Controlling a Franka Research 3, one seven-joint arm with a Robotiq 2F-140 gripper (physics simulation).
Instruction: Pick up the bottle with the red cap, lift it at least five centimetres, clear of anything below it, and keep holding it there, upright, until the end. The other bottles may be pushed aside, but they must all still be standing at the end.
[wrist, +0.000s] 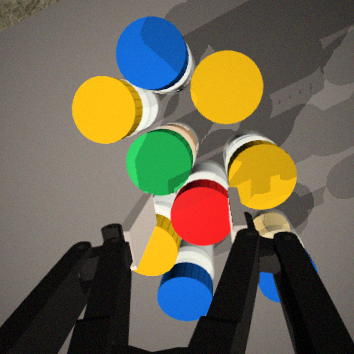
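The bottle with the red cap (202, 213) stands upright in the middle of the wrist view, seen from above, its white body showing behind the cap. My gripper (190, 205) is partly open. The right fingertip is close beside the right edge of the red cap; the left fingertip is farther away, to its left. A yellow-capped bottle (161, 247) lies partly hidden behind the left fingertip, between it and the red cap. A green-capped bottle (160, 162) is close at the upper left of the red cap. Whether the fingers touch any bottle cannot be told.
A blue-capped bottle (185, 295) stands below the red one. Another blue-capped bottle (271, 285) is partly hidden behind the right finger. A yellow-capped bottle (262, 177) stands at the upper right. Farther up are a blue-capped bottle (152, 54) and two yellow-capped bottles (105, 110) (227, 87).
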